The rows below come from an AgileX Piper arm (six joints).
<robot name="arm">
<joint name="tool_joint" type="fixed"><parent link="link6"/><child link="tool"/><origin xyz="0 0 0" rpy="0 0 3.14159"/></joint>
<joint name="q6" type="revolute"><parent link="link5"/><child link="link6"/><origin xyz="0 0.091 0" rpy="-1.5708 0 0"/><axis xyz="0 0 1"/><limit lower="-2.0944" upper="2.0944"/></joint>
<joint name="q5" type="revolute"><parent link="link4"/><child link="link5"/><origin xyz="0 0 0" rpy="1.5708 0 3.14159"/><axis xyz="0 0 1"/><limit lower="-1.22" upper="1.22"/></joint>
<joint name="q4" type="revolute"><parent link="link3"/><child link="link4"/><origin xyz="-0.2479 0.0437 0" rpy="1.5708 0 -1.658"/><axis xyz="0 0 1"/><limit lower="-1.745" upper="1.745"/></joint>
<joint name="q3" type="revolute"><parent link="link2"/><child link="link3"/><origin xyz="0.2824 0.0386 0"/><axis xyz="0 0 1"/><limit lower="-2.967" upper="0"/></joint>
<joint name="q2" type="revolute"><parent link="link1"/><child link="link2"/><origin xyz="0 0 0" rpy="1.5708 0 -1.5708"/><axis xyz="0 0 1"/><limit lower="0" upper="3.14"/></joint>
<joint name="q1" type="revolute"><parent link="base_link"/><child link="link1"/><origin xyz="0 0 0.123" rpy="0 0 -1.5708"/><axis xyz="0 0 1"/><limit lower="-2.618" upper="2.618"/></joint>
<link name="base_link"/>
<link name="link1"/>
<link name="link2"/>
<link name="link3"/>
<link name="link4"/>
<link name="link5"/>
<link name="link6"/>
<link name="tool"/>
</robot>
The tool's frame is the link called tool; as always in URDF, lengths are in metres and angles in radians.
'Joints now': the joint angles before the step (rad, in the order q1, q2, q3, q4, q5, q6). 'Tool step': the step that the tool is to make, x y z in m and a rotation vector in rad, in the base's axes. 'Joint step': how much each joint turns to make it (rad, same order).
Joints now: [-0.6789, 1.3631, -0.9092, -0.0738, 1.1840, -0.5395]
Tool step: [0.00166, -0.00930, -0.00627, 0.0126, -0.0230, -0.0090]
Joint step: [-0.0368, 0.0296, -0.0020, 0.0264, -0.0392, -0.0354]
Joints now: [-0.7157, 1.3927, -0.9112, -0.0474, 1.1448, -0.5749]
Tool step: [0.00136, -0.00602, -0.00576, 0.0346, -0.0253, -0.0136]
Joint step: [-0.0321, 0.0260, -0.0014, 0.0474, -0.0211, -0.0368]
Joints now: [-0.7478, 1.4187, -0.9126, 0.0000, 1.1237, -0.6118]
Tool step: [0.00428, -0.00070, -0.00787, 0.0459, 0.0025, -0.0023]
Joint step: [-0.0021, 0.0333, 0.0000, 0.0354, 0.0000, -0.0147]
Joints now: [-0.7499, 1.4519, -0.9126, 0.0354, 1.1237, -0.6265]
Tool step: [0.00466, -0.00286, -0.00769, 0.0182, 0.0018, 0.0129]
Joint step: [0.0000, 0.0338, -0.0020, 0.0137, -0.0173, -0.0197]
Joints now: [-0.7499, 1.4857, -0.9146, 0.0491, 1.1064, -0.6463]
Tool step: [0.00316, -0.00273, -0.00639, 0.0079, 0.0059, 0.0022]
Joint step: [0.0000, 0.0268, -0.0012, 0.0023, -0.0158, -0.0040]
